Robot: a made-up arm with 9 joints. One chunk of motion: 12 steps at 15 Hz.
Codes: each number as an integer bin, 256 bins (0 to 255) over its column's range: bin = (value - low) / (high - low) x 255, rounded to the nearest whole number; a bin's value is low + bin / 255 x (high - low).
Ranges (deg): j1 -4.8..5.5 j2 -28..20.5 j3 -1.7..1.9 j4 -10..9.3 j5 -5.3..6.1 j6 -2.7..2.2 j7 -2.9..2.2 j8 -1.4..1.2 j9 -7.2..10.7
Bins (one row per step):
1: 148 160 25 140 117 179 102 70 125
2: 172 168 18 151 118 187 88 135 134
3: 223 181 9 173 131 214 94 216 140
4: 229 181 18 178 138 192 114 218 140
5: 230 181 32 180 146 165 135 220 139
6: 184 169 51 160 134 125 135 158 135
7: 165 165 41 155 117 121 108 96 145
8: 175 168 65 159 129 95 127 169 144
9: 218 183 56 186 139 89 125 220 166
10: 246 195 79 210 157 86 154 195 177
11: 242 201 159 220 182 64 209 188 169
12: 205 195 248 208 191 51 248 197 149
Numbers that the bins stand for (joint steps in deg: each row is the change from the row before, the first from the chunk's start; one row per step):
1: 1.178 2.431 -1.347 0.596 -0.069 0.740 -0.860 -0.686 1.575
2: 2.147 3.953 -1.446 1.429 -0.025 0.893 -1.140 -0.024 2.206
3: 4.207 6.425 -1.573 3.094 0.556 1.412 -1.020 0.802 2.627
4: 4.450 6.425 -1.446 3.472 0.869 0.989 -0.620 0.823 2.627
5: 4.490 6.425 -1.248 3.624 1.227 0.471 -0.200 0.843 2.557
6: 2.632 4.143 -0.980 2.110 0.691 -0.298 -0.200 0.211 2.276
7: 1.865 3.382 -1.121 1.731 -0.069 -0.375 -0.740 -0.421 2.978
8: 2.269 3.953 -0.782 2.034 0.467 -0.875 -0.360 0.323 2.908
9: 4.005 6.806 -0.909 4.078 0.914 -0.990 -0.400 0.843 4.453
10: 5.136 9.088 -0.585 5.894 1.719 -1.047 0.180 0.588 5.225
11: 4.975 10.229 0.545 6.651 2.836 -1.470 1.280 0.517 4.663
12: 3.480 9.088 1.801 5.743 3.239 -1.720 2.060 0.609 3.259

